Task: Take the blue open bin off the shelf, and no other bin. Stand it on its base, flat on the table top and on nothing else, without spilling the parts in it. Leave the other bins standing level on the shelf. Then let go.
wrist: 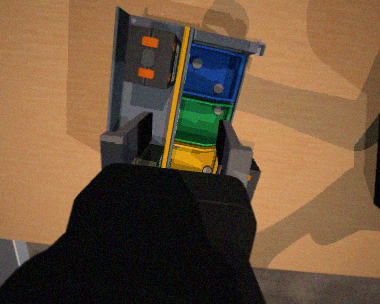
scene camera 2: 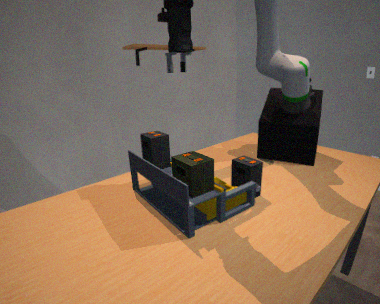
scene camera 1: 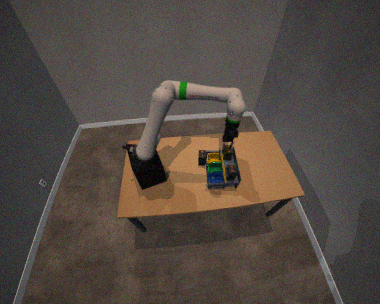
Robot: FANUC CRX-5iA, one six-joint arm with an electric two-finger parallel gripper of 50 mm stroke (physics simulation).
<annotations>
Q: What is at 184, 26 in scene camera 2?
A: My gripper.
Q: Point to a blue open bin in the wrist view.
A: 224, 67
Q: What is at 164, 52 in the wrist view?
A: A dark block.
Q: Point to an olive block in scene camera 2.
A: At 193, 169
</annotations>
